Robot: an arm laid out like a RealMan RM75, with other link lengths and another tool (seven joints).
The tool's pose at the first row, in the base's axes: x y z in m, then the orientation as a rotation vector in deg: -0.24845 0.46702 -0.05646 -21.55 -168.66 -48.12
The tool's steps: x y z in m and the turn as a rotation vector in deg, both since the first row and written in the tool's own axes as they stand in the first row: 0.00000 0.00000 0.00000 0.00 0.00 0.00; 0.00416 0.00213 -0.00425 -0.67 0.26 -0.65; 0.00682 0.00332 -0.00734 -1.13 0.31 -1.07; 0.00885 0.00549 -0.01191 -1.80 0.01 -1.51; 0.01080 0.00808 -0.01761 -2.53 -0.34 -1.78; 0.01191 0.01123 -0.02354 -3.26 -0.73 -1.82; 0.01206 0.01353 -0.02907 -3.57 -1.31 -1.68; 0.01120 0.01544 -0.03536 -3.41 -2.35 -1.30; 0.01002 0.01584 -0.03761 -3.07 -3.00 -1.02
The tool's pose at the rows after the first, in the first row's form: -0.24845 0.46702 -0.05646 -21.55 -168.66 -48.12; -0.25200 0.46744 -0.05125 -20.51 -168.49 -49.18; -0.25432 0.46737 -0.04769 -19.91 -168.48 -49.92; -0.25580 0.46718 -0.04245 -19.46 -168.72 -51.00; -0.25711 0.46674 -0.03604 -19.29 -168.91 -52.16; -0.25747 0.46645 -0.02925 -19.48 -169.03 -53.29; -0.25711 0.46546 -0.02335 -20.00 -169.39 -53.80; -0.25588 0.46353 -0.01713 -21.10 -170.24 -53.60; -0.25466 0.46242 -0.01516 21.79 170.41 52.96
